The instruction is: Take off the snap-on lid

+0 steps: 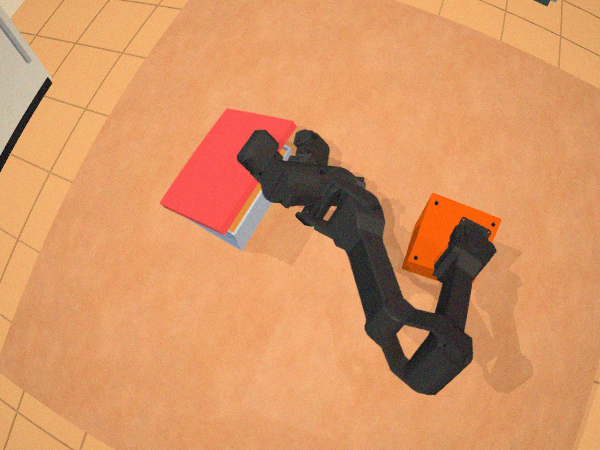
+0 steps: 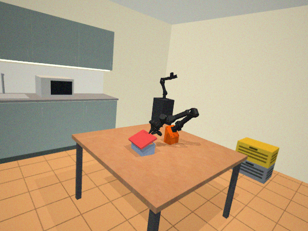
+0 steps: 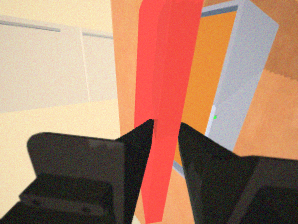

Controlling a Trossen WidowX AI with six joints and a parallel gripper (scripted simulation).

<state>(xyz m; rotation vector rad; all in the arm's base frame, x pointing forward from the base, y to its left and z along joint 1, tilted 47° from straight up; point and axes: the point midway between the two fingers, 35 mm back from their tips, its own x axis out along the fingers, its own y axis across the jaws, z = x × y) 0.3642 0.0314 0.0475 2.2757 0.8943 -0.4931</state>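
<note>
My gripper tip is now 7 cm short of the red lid, 1 cm to the left of it and 3 cm above it. The rest, counted from my gripper tip: storage box: 6 cm ahead, 1 cm to the right, 11 cm below.
</note>
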